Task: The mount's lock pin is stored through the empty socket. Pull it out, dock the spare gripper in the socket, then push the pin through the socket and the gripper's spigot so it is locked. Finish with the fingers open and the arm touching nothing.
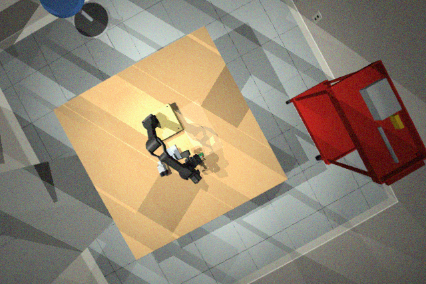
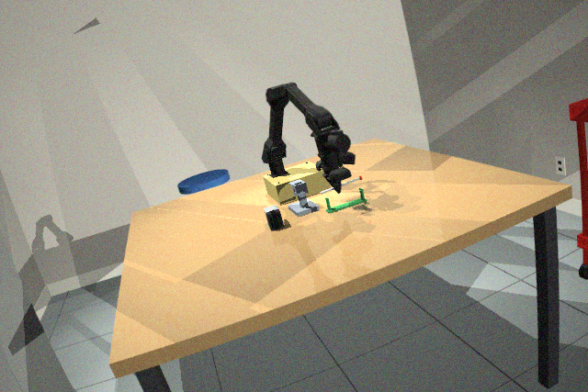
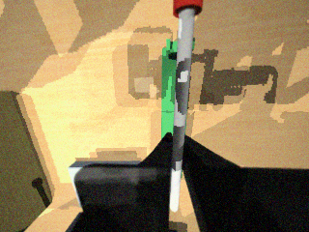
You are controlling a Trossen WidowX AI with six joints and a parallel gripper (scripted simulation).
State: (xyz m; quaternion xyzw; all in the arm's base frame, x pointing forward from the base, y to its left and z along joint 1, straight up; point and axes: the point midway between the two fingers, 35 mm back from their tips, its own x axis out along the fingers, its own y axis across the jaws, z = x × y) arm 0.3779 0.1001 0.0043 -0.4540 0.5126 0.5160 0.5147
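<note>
The green cradle lies 30 mm below my gripper tip and 20 mm to the left of it. From my gripper tip the other things lie so: socket 100 mm to the right, 100 mm behind; then spare gripper 220 mm to the right, 50 mm behind, 20 mm below.
</note>
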